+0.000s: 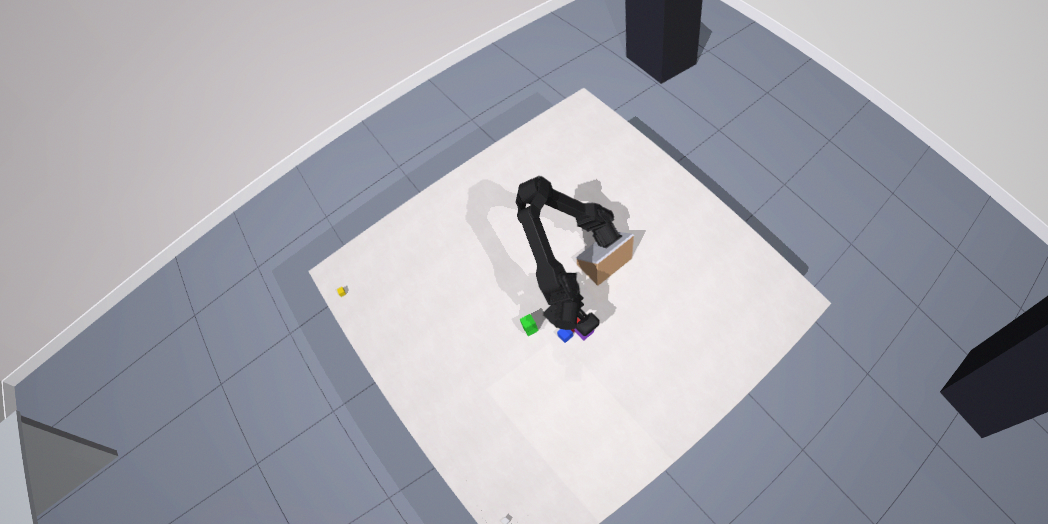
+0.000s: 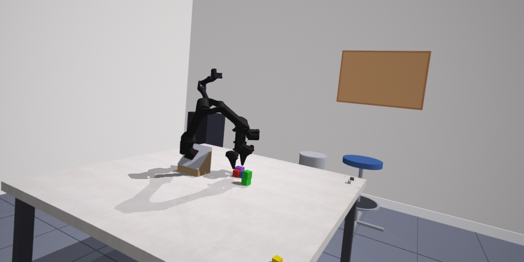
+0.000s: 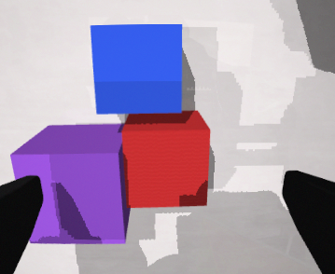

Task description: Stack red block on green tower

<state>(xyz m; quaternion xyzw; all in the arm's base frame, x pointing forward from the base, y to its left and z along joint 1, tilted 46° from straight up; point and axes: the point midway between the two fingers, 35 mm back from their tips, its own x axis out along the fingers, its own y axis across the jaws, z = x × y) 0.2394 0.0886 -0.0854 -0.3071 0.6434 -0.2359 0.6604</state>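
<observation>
Now: gripper tip 30 mm above the red block. Also, from my gripper tip: small yellow block (560 mm ahead, 560 mm to the right, 40 mm below); blue block (40 mm ahead, 10 mm to the left, 40 mm below); purple block (20 mm behind, 40 mm to the left, 30 mm below).
</observation>
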